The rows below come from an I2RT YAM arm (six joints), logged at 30 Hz.
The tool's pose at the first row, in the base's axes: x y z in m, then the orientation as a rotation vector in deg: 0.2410 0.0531 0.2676 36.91 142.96 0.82
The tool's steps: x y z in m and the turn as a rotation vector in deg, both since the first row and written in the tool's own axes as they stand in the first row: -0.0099 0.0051 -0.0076 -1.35 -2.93 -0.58; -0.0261 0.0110 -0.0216 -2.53 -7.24 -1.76; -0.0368 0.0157 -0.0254 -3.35 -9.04 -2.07; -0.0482 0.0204 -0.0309 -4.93 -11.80 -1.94; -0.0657 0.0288 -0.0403 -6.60 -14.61 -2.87; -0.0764 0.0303 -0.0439 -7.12 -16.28 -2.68; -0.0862 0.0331 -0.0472 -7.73 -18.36 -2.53; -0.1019 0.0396 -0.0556 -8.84 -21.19 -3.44; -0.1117 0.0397 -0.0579 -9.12 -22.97 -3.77; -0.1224 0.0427 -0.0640 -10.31 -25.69 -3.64; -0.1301 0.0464 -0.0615 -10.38 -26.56 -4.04; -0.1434 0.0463 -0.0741 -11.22 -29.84 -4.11; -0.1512 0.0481 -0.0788 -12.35 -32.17 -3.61; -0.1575 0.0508 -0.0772 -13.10 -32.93 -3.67
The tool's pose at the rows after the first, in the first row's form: 0.2465 0.0541 0.2799 35.22 140.11 1.33; 0.2537 0.0538 0.3009 32.69 136.13 0.95; 0.2616 0.0536 0.3103 31.74 134.35 1.26; 0.2691 0.0533 0.3215 30.90 131.39 2.32; 0.2807 0.0540 0.3397 28.76 128.65 3.06; 0.2873 0.0510 0.3484 28.56 126.90 3.21; 0.2940 0.0495 0.3567 28.21 124.76 3.31; 0.3040 0.0492 0.3728 26.36 122.08 3.39; 0.3099 0.0452 0.3798 25.64 120.41 3.05; 0.3159 0.0438 0.3909 24.98 117.54 3.60; 0.3245 0.0433 0.3933 24.39 116.80 3.28; 0.3276 0.0388 0.4108 23.56 113.52 3.20; 0.3316 0.0374 0.4190 23.37 110.94 3.90; 0.3382 0.0368 0.4213 22.93 110.08 4.47
